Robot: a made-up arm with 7 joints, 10 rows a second.
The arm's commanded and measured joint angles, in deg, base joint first. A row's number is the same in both.
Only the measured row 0 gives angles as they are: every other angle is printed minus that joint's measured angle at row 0.
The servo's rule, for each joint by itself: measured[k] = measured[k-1] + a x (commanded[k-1-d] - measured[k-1]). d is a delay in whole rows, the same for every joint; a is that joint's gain. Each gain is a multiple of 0.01, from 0.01 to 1. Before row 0 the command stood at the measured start. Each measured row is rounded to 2 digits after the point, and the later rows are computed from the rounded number. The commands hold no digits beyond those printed.
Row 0, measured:
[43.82 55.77 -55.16 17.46 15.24 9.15 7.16]
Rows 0 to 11, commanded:
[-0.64 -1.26 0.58 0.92 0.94 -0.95 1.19]
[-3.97 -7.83 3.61 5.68 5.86 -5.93 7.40]
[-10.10 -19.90 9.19 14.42 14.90 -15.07 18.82]
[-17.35 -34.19 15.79 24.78 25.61 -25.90 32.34]
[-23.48 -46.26 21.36 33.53 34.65 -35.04 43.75]
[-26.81 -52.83 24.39 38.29 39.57 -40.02 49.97]
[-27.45 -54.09 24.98 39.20 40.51 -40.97 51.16]
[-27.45 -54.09 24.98 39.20 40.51 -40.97 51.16]
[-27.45 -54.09 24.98 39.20 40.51 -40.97 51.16]
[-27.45 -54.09 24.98 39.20 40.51 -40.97 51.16]
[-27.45 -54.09 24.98 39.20 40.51 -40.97 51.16]
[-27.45 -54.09 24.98 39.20 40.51 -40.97 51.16]
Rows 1 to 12, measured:
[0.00 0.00 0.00 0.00 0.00 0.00 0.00]
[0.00 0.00 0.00 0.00 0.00 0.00 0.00]
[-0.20 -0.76 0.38 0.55 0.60 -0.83 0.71]
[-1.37 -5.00 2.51 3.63 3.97 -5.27 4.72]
[-4.08 -13.94 6.92 10.10 10.97 -13.80 13.18]
[-8.19 -26.09 12.77 18.91 20.34 -24.33 24.68]
[-12.93 -38.19 18.44 27.68 29.50 -33.65 36.12]
[-17.23 -46.97 22.37 34.05 35.94 -39.19 44.43]
[-20.40 -51.24 24.09 37.14 38.86 -40.74 48.47]
[-22.59 -52.95 24.68 38.38 39.92 -40.94 50.08]
[-24.10 -53.63 24.88 38.87 40.30 -40.97 50.73]
[-25.14 -53.91 24.95 39.07 40.43 -40.97 50.99]
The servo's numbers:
d 2
a 0.31 0.60 0.66 0.60 0.64 0.87 0.60

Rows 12 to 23, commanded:
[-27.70 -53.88 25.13 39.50 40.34 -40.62 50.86]
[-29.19 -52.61 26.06 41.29 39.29 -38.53 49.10]
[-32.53 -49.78 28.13 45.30 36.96 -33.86 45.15]
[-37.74 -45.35 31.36 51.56 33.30 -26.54 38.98]
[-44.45 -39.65 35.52 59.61 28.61 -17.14 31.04]
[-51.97 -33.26 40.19 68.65 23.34 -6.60 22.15]
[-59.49 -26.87 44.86 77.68 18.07 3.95 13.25]
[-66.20 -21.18 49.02 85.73 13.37 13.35 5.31]
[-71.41 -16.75 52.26 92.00 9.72 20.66 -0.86]
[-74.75 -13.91 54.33 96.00 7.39 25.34 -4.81]
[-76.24 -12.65 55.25 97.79 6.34 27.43 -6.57]
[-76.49 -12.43 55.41 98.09 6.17 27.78 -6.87]
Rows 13 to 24, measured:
[-25.86 -54.02 24.97 39.15 40.48 -40.97 51.09]
[-26.35 -54.06 24.98 39.18 40.50 -40.97 51.13]
[-26.77 -53.95 25.08 39.37 40.40 -40.67 50.97]
[-27.52 -53.15 25.73 40.52 39.69 -38.81 49.85]
[-29.07 -51.13 27.31 43.39 37.94 -34.50 47.03]
[-31.76 -47.66 29.98 48.29 34.97 -27.57 42.20]
[-35.69 -42.85 33.64 55.08 30.90 -18.50 35.50]
[-40.74 -37.10 37.96 63.22 26.06 -8.15 27.49]
[-46.55 -30.96 42.51 71.90 20.95 2.38 18.95]
[-52.64 -25.09 46.81 80.20 16.10 11.92 10.77]
[-58.46 -20.09 50.41 87.28 12.02 19.52 3.79]
[-63.51 -16.38 53.00 92.51 9.06 24.58 -1.37]

